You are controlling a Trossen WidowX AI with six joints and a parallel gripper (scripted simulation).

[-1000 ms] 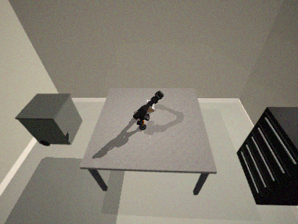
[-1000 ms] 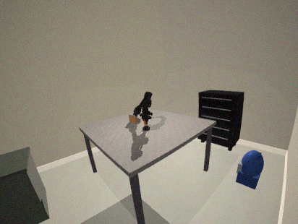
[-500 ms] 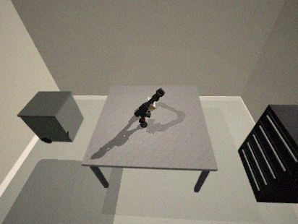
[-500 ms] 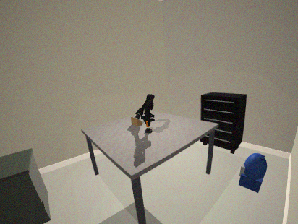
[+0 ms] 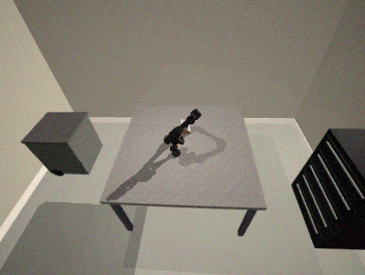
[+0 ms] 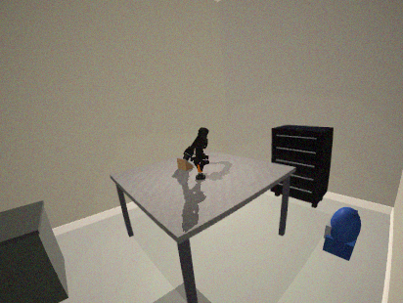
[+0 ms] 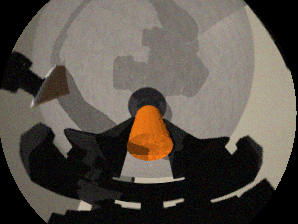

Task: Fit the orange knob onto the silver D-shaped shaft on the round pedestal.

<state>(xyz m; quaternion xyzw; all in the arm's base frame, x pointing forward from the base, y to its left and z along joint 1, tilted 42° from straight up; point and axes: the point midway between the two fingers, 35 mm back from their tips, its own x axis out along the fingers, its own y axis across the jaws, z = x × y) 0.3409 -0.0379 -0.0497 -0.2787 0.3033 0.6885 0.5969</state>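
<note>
Now: the orange knob 30 mm above my gripper tip. From my gripper tip the other things lie so: dark round pedestal: 40 mm below.
</note>
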